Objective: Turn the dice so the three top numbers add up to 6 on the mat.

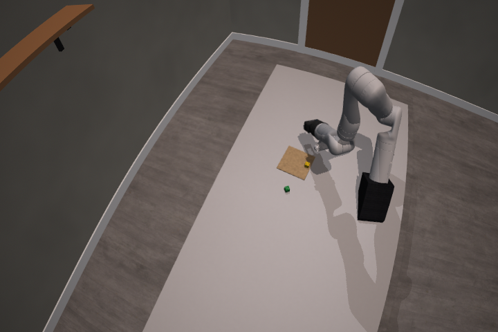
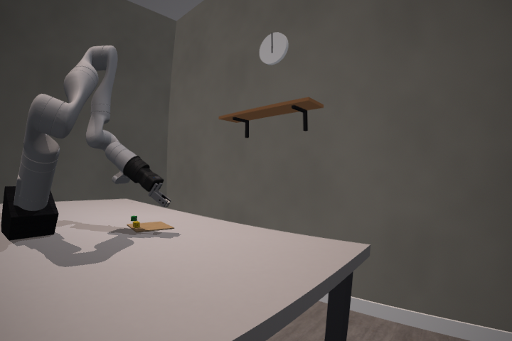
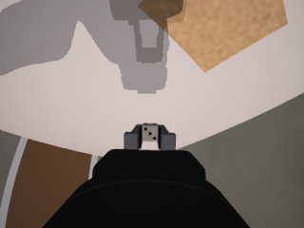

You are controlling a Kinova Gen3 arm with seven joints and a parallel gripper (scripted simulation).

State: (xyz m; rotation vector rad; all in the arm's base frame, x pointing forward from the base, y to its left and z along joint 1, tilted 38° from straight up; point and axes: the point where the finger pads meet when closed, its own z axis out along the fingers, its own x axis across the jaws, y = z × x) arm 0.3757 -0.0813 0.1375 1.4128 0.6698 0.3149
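The white die is 10 mm to the right of my hand and 10 mm below it. Also, from my hand: green die (280 mm to the left, 100 mm below); then yellow die (130 mm to the left, 100 mm below, 50 mm behind); then tan mat (130 mm to the left, 110 mm below, 10 mm ahead).
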